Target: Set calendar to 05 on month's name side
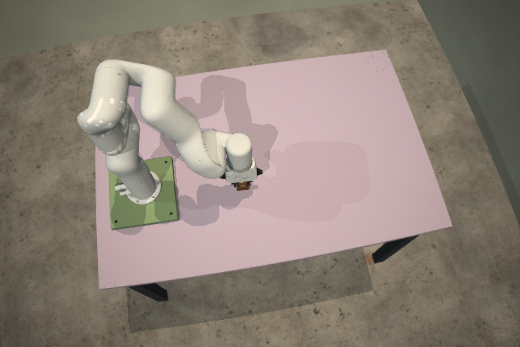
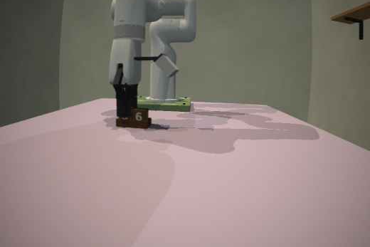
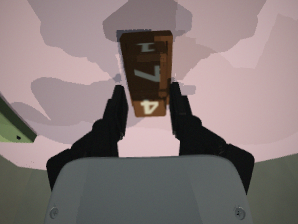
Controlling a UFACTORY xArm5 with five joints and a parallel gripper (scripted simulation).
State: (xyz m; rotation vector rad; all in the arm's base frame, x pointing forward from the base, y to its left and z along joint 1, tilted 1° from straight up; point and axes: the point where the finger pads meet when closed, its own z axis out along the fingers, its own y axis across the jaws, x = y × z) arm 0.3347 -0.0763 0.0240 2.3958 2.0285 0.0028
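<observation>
The cube is 2 cm below my hand. The rest, counted from my hand: brown calendar tray: 2 cm to the left, 3 cm below.
</observation>
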